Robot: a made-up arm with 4 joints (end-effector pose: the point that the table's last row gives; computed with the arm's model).
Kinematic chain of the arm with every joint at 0, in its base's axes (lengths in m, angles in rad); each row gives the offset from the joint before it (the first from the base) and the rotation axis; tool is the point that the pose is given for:
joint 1: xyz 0 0 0.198 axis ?
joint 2: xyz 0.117 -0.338 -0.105 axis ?
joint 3: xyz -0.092 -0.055 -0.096 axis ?
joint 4: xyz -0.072 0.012 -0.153 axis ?
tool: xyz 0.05 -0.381 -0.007
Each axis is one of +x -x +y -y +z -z.
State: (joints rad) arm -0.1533 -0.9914 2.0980 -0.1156
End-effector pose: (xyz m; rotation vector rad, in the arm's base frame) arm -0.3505 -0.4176 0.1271 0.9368 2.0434 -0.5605
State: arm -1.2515 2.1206 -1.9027 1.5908
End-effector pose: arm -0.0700 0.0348 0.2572 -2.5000 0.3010 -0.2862
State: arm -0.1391 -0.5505 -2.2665 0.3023
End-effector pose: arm 0.0115 -0.7518 0.1531 -0.4361 -2.0467 0.0726
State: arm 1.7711 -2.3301 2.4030 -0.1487
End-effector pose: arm 0.1250 0.0572 0.1334 1.9156 0.2207 1.1494
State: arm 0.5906 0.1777 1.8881 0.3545
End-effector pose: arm -0.0911 -0.7937 0.0297 0.1232 1.2834 -0.1669
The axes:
joint 1: -y
joint 2: +z
joint 3: +y
joint 4: +x

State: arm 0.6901 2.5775 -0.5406 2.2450
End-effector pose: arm 0.3090 -0.4438 -0.3184 0.4955 2.2632 1.5969
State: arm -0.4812 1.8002 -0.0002 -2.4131
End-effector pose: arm -0.1216 -0.5028 0.1542 -1.2647 -1.6731 1.0407
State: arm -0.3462 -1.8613 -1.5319 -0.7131
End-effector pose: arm -0.2175 -0.0658 0.0432 -2.1350 -0.4038 -1.5349
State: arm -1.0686 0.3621 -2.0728 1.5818
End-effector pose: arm 0.2679 -0.2308 -0.2137 1.8059 -0.8128 0.8218
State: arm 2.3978 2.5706 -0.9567 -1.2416
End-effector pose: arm -0.2553 -0.3399 0.5698 1.2630 1.6429 -1.0753
